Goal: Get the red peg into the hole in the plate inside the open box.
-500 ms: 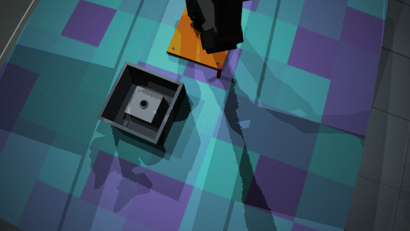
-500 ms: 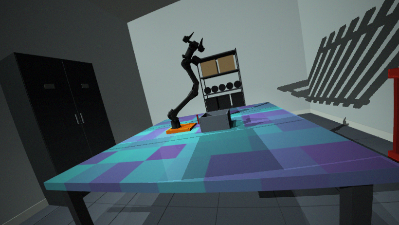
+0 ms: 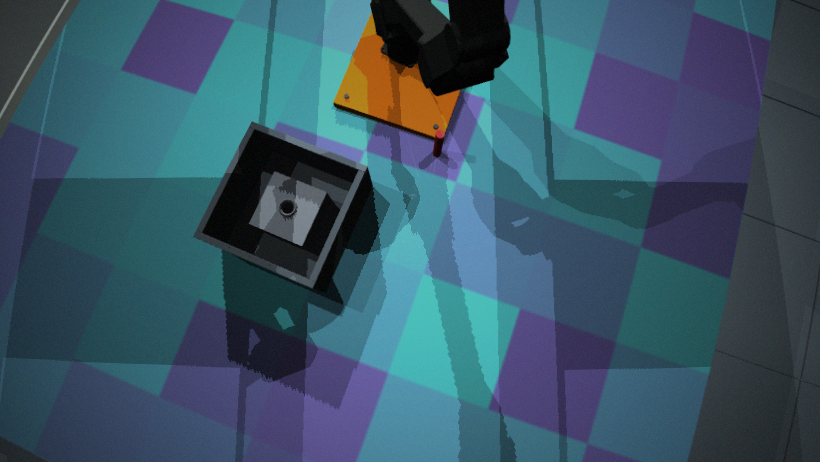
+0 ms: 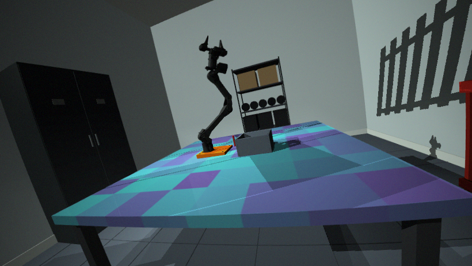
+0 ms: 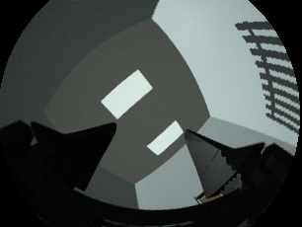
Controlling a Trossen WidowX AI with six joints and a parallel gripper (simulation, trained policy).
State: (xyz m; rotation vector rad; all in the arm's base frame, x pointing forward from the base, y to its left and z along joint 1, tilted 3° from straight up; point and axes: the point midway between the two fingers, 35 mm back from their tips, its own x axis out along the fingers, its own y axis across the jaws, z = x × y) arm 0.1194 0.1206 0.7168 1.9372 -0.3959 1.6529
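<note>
Now: the red peg 20 mm behind my gripper tip and 720 mm below it. The rest, counted from my gripper tip: grey plate: 190 mm ahead, 150 mm to the right, 720 mm below; box: 190 mm ahead, 150 mm to the right, 740 mm below.
</note>
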